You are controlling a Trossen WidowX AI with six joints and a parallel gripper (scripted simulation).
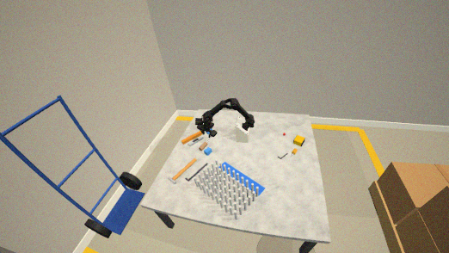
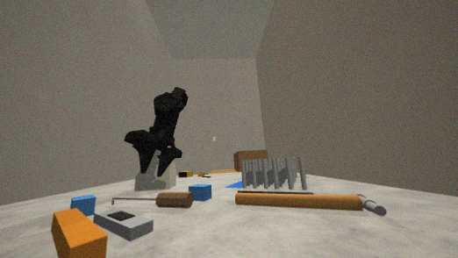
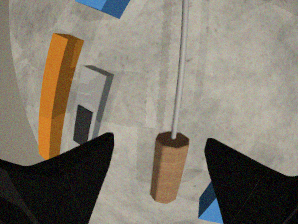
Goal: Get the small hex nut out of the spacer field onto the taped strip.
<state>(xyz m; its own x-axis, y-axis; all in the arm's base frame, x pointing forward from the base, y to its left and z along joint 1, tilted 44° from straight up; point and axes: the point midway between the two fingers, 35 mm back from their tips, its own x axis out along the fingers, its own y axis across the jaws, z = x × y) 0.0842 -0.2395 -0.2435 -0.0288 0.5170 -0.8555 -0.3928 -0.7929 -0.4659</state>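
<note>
Right now my gripper tip is 70 mm above the brown-handled pick, 30 mm past it and 10 mm to the right of it. The rest, counted from my gripper tip: grey block: 120 mm to the right, 70 mm below, 10 mm behind; orange bar: 170 mm to the right, 70 mm below, 50 mm behind; blue taped strip: 380 mm ahead, 340 mm to the left, 80 mm below.
</note>
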